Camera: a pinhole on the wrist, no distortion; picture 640 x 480 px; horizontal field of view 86.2 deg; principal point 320.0 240.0 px. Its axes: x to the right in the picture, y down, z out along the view. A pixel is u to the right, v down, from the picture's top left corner.
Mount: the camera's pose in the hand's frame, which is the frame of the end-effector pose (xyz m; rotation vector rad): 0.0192 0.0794 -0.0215 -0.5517 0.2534 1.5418
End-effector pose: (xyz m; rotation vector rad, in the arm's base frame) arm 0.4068 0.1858 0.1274 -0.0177 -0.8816 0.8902
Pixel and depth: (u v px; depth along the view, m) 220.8 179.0 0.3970
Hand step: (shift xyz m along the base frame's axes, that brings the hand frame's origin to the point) -0.3751 -0.0045 0.1997
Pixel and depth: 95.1 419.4 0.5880
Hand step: -0.5484 -0.4733 0.1342
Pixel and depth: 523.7 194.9 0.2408
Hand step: -0.2935 0.1791 -0.0293
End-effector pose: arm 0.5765 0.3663 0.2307 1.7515 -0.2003 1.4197
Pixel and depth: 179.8 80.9 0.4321
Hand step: 0.2989 -0.3661 0.1903
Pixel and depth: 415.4 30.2 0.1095
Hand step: -0.0244 -0.1251 0.1399
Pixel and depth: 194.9 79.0 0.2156
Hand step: 0.1133 -0.1982 0.1287
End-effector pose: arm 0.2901 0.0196 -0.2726 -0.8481 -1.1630 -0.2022
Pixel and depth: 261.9 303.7 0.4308
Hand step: -0.2040 0.3609 -0.1791
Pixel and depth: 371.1 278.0 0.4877
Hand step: -0.0962 0.4609 -0.2395
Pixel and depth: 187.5 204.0 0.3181
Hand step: -0.1624 0.2993 -0.0288
